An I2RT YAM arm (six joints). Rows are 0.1 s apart.
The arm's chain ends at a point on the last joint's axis. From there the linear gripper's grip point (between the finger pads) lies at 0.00 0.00 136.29 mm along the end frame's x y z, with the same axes.
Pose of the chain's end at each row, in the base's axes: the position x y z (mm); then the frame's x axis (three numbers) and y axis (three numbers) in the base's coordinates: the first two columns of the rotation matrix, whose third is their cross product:
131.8 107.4 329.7 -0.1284 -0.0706 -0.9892 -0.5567 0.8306 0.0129
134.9 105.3 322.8 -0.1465 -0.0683 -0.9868 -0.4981 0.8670 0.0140
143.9 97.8 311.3 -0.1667 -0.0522 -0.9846 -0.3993 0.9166 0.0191
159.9 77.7 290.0 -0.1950 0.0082 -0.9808 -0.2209 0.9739 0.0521
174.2 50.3 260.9 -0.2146 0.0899 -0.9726 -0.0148 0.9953 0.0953
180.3 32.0 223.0 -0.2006 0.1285 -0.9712 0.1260 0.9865 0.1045
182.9 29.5 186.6 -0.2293 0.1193 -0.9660 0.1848 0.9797 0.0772
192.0 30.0 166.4 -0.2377 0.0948 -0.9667 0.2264 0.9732 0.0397
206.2 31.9 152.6 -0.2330 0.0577 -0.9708 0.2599 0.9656 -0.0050
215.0 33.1 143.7 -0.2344 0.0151 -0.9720 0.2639 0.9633 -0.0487
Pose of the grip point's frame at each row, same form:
243.7 182.7 309.8 -0.1284 -0.0706 -0.9892 -0.5567 0.8306 0.0129
251.4 172.6 300.9 -0.1465 -0.0683 -0.9868 -0.4981 0.8670 0.0140
266.8 151.8 287.6 -0.1667 -0.0522 -0.9846 -0.3993 0.9166 0.0191
290.1 108.6 264.4 -0.1950 0.0082 -0.9808 -0.2209 0.9739 0.0521
307.3 55.0 232.0 -0.2146 0.0899 -0.9726 -0.0148 0.9953 0.0953
312.7 18.2 193.8 -0.2006 0.1285 -0.9712 0.1260 0.9865 0.1045
313.1 7.6 153.0 -0.2293 0.1193 -0.9660 0.1848 0.9797 0.0772
320.7 1.5 131.9 -0.2377 0.0948 -0.9667 0.2264 0.9732 0.0397
333.9 -2.6 119.9 -0.2330 0.0577 -0.9708 0.2599 0.9656 -0.0050
342.5 -3.4 112.4 -0.2344 0.0151 -0.9720 0.2639 0.9633 -0.0487

